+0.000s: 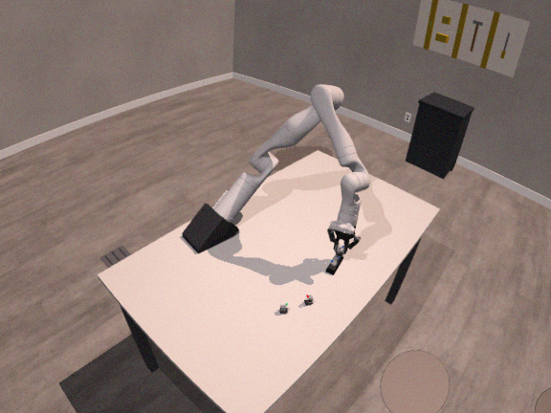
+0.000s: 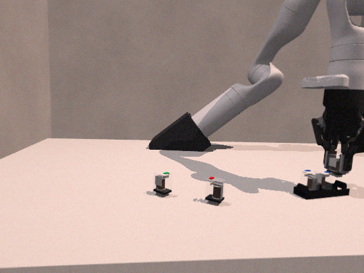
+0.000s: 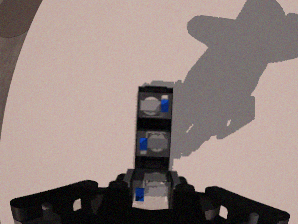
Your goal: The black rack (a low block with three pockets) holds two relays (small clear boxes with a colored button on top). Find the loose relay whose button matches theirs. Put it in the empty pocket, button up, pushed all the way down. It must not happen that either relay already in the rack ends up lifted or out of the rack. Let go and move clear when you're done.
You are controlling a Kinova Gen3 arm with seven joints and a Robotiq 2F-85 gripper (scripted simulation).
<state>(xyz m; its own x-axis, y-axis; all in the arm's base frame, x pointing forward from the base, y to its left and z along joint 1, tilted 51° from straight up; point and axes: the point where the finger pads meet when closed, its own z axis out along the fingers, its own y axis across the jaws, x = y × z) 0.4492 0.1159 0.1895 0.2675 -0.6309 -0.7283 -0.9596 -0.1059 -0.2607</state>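
Right now the black rack is 60 mm below my hand, 30 mm to the right of it and 10 mm ahead of it.
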